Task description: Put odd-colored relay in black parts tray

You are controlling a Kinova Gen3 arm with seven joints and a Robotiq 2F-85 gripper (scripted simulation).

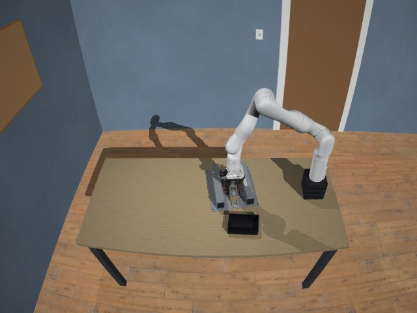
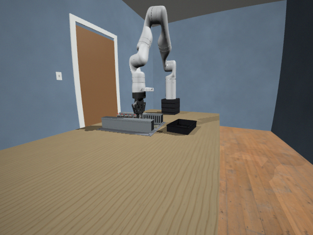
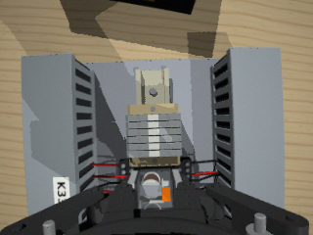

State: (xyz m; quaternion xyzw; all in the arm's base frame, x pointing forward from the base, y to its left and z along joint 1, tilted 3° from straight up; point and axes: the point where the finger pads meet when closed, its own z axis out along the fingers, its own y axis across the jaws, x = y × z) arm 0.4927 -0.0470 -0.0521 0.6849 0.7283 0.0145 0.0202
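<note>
Now: the clear relay 10 mm below my hand. Also, from my hand: grey panel (50 mm below, 40 mm to the right); black parts tray (240 mm to the left, 40 mm below, 30 mm behind).
</note>
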